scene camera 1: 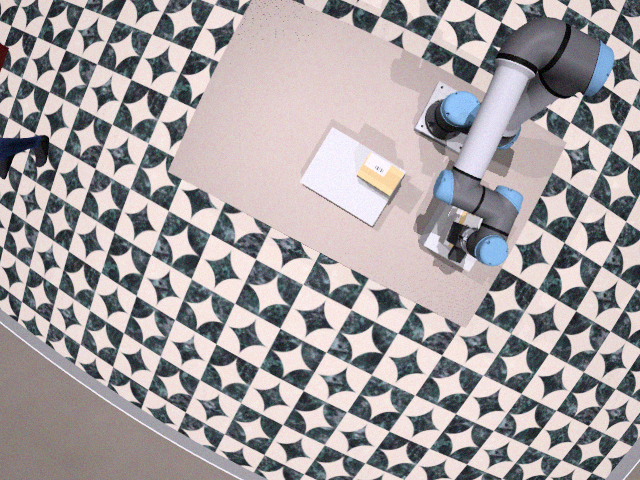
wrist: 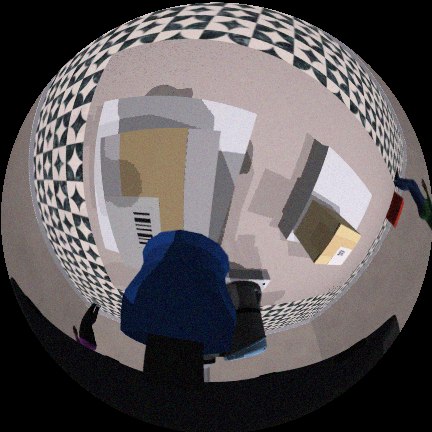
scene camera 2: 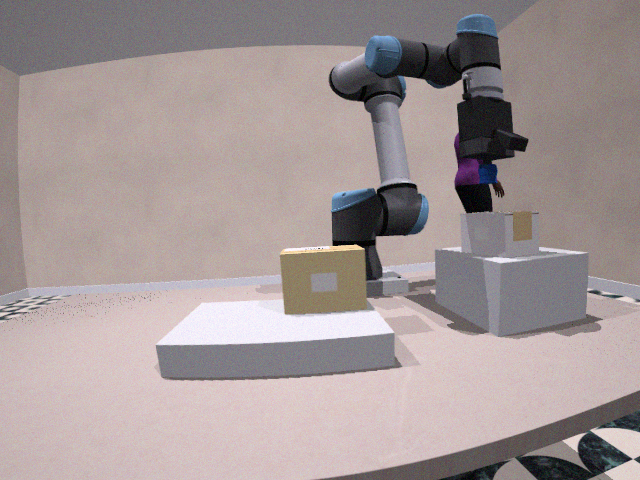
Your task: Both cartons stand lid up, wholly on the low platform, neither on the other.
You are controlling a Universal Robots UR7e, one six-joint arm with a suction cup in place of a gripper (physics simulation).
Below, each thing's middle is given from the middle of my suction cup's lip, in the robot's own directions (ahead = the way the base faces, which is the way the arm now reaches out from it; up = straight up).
The taller block (scene camera 2: 504, 296) lies 20 cm below my suction cup, 6 cm to the left of it and 2 cm behind it. The rest, counted from my suction cup: low platform (scene camera 2: 248, 338): 38 cm to the right, 24 cm below, 7 cm behind.
